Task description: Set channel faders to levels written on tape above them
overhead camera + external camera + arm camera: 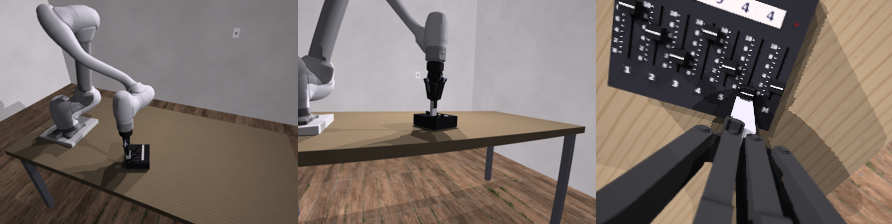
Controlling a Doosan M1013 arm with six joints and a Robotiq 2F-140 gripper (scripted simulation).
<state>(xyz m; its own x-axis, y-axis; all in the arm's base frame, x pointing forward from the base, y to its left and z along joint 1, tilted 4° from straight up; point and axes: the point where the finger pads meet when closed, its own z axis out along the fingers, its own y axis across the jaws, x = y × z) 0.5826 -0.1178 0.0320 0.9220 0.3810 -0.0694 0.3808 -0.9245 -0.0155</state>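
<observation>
The master fader cap is 40 mm ahead of my hand, 30 mm below it and 10 mm to the right of it. Round my hand: channel 5 fader cap: 30 mm to the left, 30 mm below, 30 mm ahead; channel 3 fader cap: 70 mm to the left, 30 mm below, 10 mm ahead; channel 6 fader cap: 30 mm below, 20 mm ahead, 10 mm to the left.
</observation>
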